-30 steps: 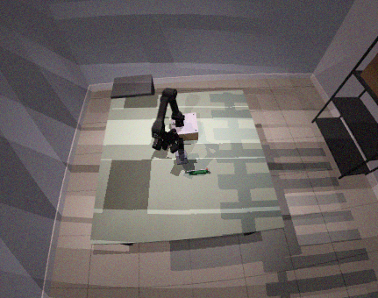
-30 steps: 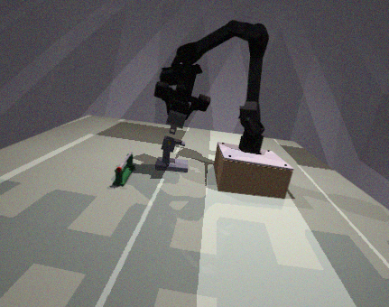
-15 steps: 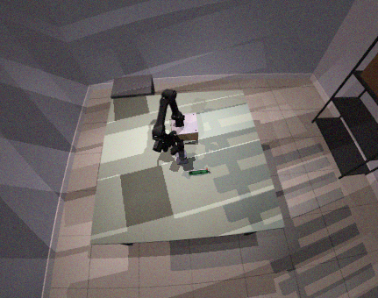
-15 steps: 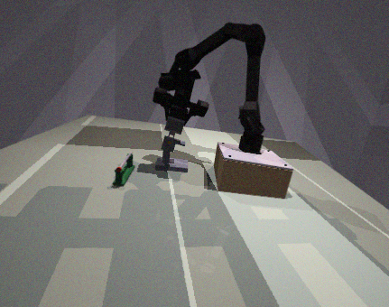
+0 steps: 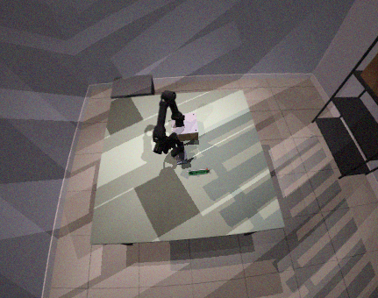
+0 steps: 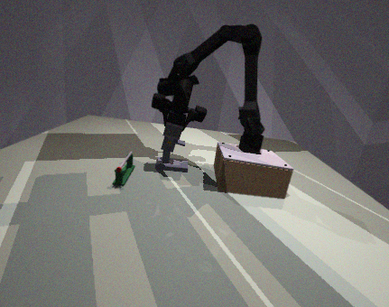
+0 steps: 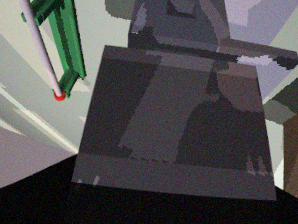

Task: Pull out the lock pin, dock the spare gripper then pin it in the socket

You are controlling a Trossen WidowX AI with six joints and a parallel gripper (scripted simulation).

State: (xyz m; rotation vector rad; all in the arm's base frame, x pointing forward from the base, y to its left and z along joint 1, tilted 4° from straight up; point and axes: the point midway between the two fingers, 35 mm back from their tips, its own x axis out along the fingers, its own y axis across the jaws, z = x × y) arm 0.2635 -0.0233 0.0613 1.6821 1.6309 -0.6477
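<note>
The green cradle is 13 cm ahead of my gripper tip, 10 cm to the left of it and 12 cm below it. Round my gripper tip: socket 1 cm to the right, 9 cm below; then spare gripper 1 cm to the right, 1 cm below.
</note>
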